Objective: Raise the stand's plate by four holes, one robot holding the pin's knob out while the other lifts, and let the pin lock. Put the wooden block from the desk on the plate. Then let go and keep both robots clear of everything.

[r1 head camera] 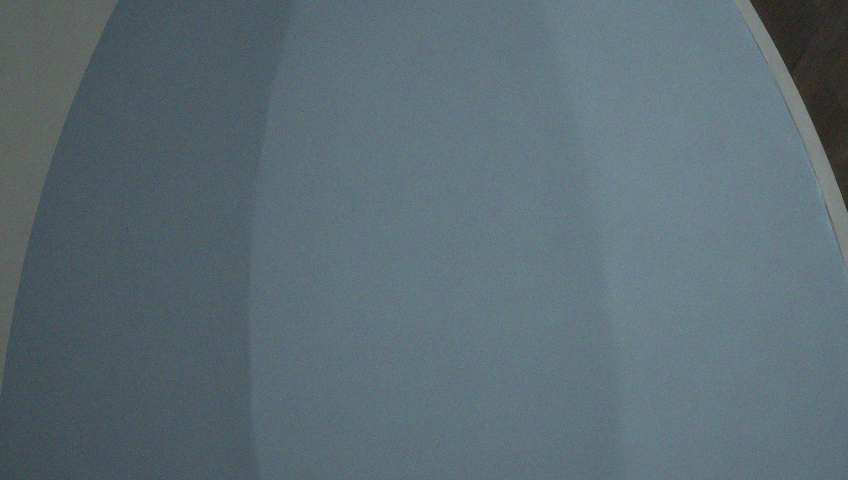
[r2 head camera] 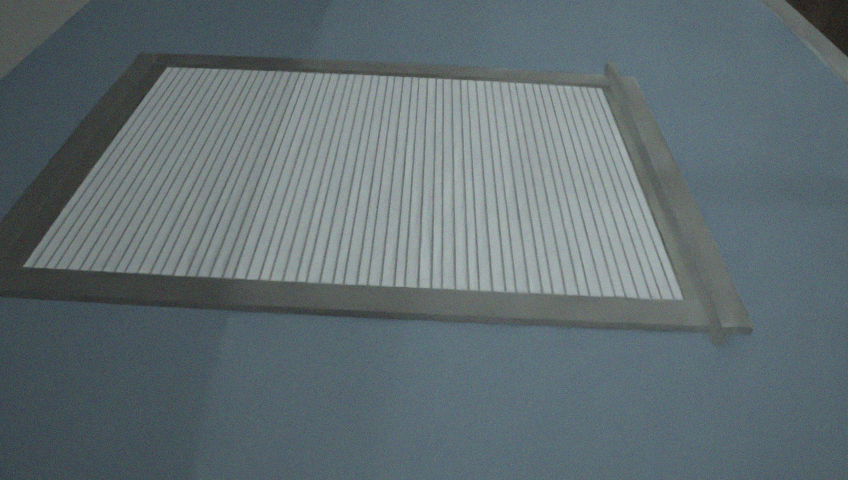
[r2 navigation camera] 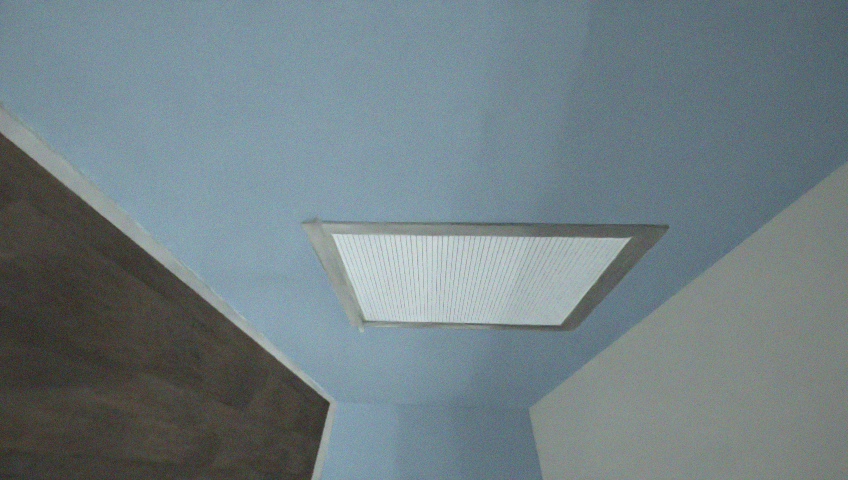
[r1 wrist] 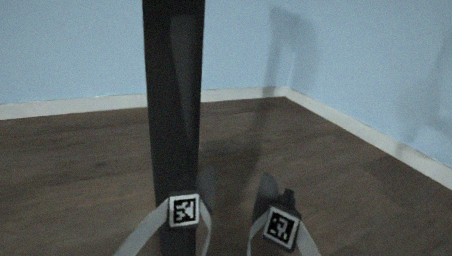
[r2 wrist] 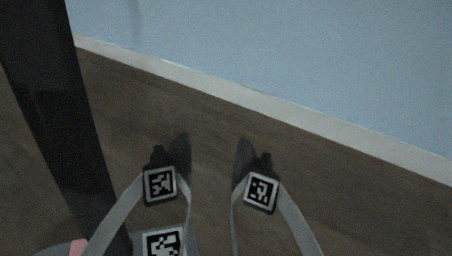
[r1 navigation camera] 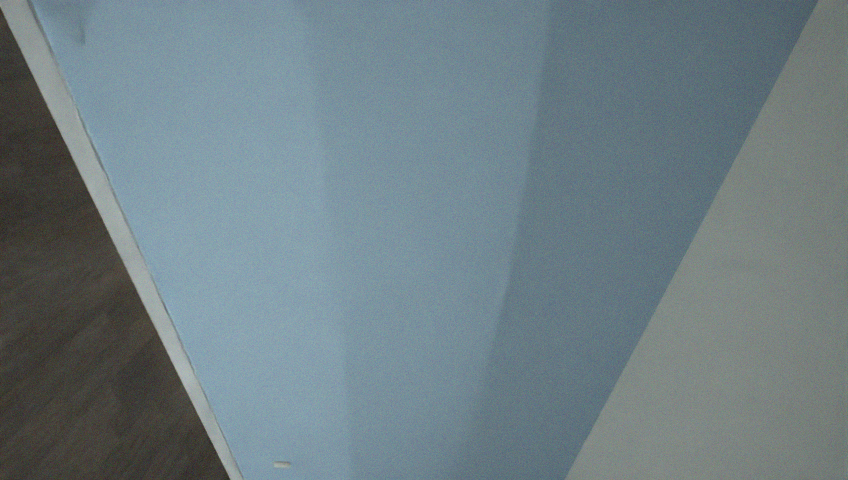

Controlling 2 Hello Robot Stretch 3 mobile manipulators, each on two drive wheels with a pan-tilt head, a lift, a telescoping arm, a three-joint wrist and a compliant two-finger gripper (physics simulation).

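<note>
The r1 gripper (r1 wrist: 237, 192) is open, with nothing between its fingertips. A black upright post (r1 wrist: 174, 75) shows behind its left finger in the r1 wrist view. The r2 gripper (r2 wrist: 213, 157) is open, with nothing between its fingertips. Another black post (r2 wrist: 55, 100) slants past the left of its fingers in the r2 wrist view. The stand, its plate, the pin's knob, the wooden block and the desk do not show in these views.
Blue walls (r1 head camera: 416, 237) (r1 navigation camera: 416, 178) (r1 wrist: 240, 45) (r2 head camera: 476, 404) (r2 navigation camera: 297, 118) (r2 wrist: 300, 50) meet brown floor (r1 navigation camera: 71, 297) (r1 wrist: 75, 165) (r2 navigation camera: 119, 297) (r2 wrist: 350, 200). A framed slatted panel (r2 head camera: 386, 178) (r2 navigation camera: 476, 279) is on the wall. A marker plate (r2 wrist: 163, 245) shows below r2's fingers.
</note>
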